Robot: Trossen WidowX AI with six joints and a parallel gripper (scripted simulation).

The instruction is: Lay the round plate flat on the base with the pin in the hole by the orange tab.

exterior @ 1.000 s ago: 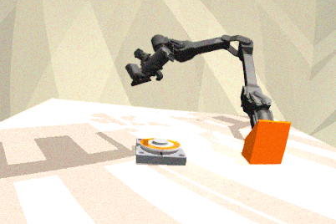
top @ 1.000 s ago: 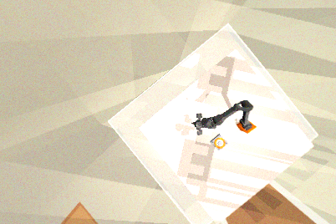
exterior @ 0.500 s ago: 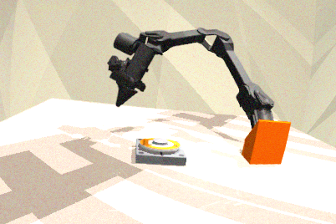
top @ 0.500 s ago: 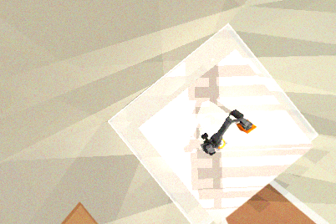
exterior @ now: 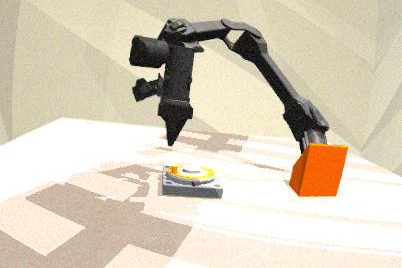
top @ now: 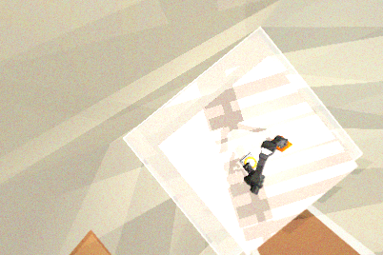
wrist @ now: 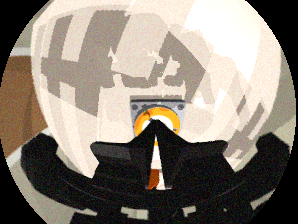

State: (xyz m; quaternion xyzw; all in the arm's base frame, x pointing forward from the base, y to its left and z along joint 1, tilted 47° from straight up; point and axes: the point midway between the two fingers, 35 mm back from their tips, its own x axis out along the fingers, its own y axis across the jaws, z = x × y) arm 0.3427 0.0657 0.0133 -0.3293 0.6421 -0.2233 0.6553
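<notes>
Right now my gripper tip is 5 cm past the grey square base, 1 cm to the left of it and 7 cm above it.
</notes>
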